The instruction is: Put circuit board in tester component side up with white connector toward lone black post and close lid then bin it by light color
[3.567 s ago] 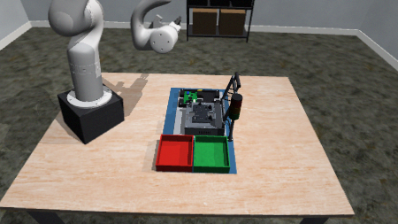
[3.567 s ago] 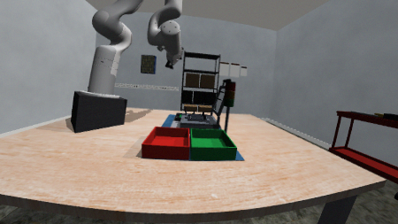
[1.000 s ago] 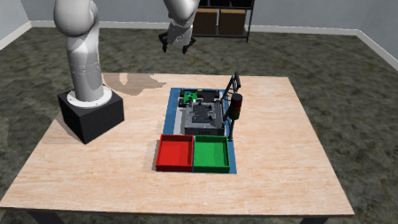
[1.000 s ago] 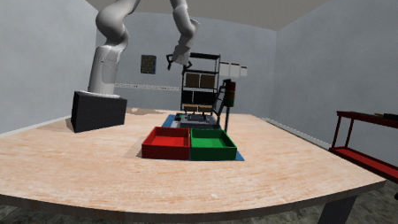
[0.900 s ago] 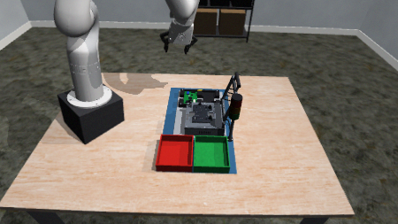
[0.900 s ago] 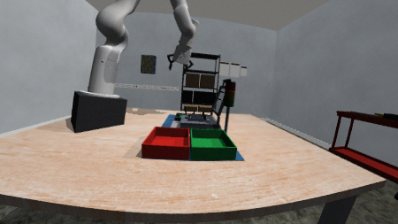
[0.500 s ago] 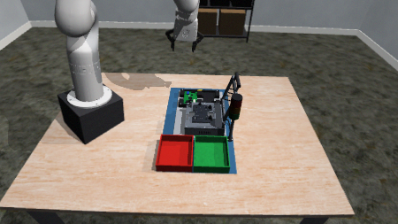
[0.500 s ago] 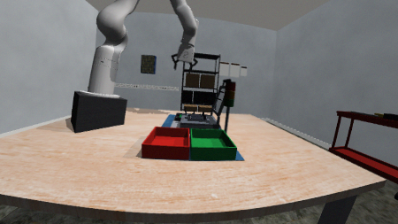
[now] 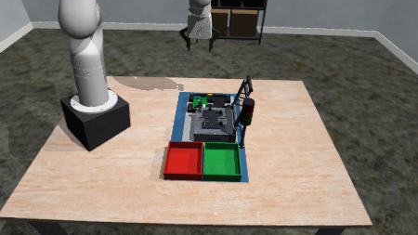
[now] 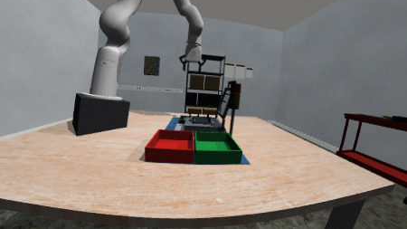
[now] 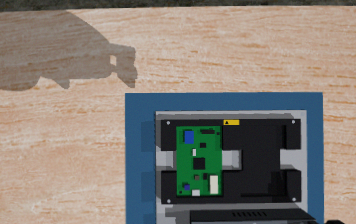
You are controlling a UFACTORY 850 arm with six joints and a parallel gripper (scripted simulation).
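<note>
The green circuit board is 310 mm below my hand. From my hand the other things lie so: dark nest (80 mm ahead, 160 mm to the right, 260 mm below); then clear lid (200 mm ahead, 150 mm to the right, 150 mm below); then red bin (10 mm behind, 370 mm to the right, 320 mm below).
</note>
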